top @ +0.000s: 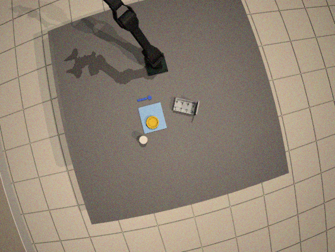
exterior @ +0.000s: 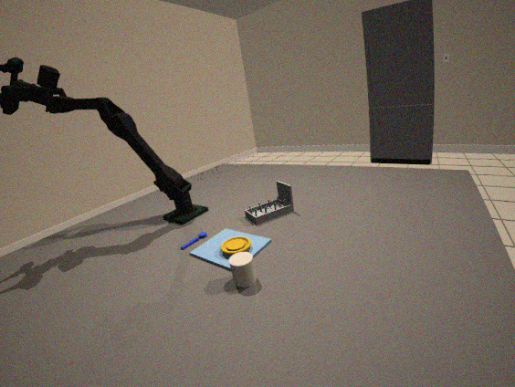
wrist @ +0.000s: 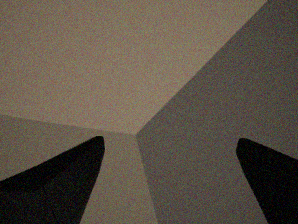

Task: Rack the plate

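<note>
My gripper tip is now 680 mm short of the yellow plate, 580 mm above it and 410 mm to the right of it. Also, from my gripper tip: blue spoon (590 mm below, 540 mm ahead, 380 mm to the left); light blue mat (650 mm ahead, 590 mm below, 410 mm to the left); cup (770 mm ahead, 570 mm below, 360 mm to the left).
</note>
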